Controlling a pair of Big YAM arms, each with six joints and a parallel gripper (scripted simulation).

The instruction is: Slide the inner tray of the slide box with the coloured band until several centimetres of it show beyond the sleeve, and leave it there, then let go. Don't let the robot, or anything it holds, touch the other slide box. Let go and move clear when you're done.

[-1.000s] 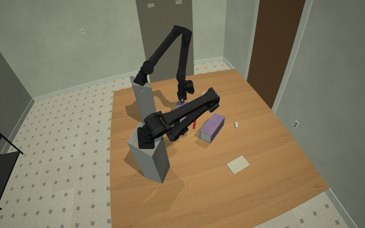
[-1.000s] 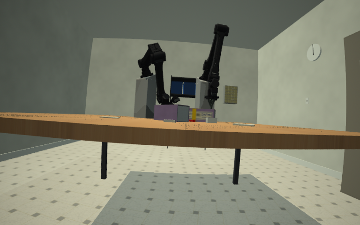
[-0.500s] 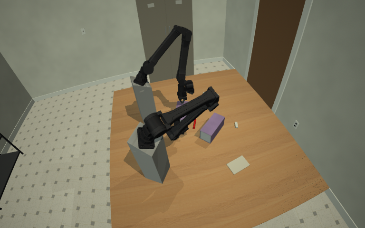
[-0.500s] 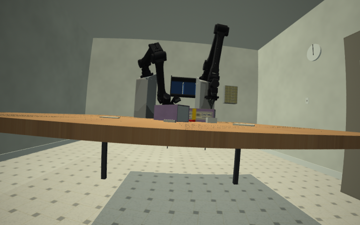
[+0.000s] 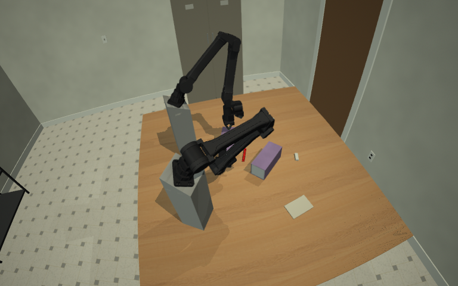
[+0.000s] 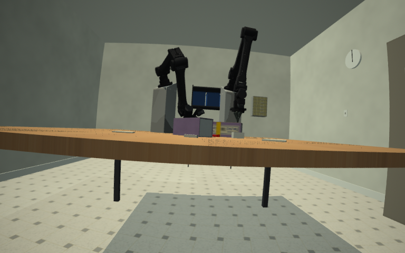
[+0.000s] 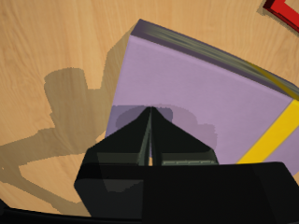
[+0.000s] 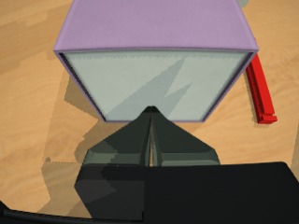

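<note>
Right now my right hand is 140 mm short of the red stick, 40 mm above it and 20 mm to the right of it. From my right hand the other things lie so: cream card: 460 mm to the right, 340 mm ahead, 40 mm below.
</note>
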